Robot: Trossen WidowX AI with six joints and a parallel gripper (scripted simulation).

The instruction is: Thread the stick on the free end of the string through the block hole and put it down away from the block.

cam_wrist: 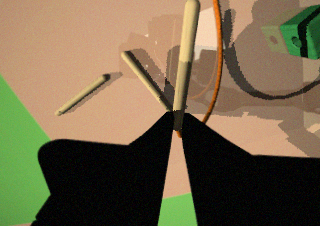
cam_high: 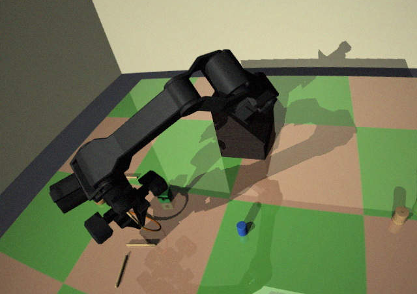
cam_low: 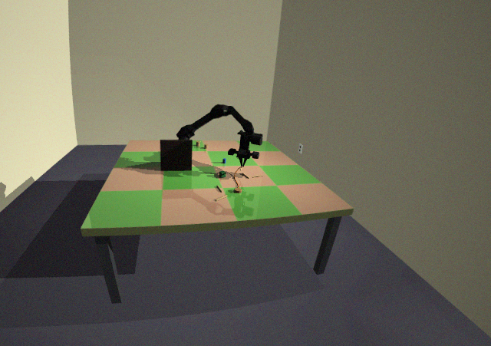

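Right now my gripper tip is 1 cm past the thin stick and 1 cm to the left of it. The rest, counted from my gripper tip: green block 13 cm behind, 4 cm below; round wooden button 10 cm behind, 21 cm to the right, 5 cm below; blue cylinder 5 cm behind, 22 cm to the left, 4 cm below.
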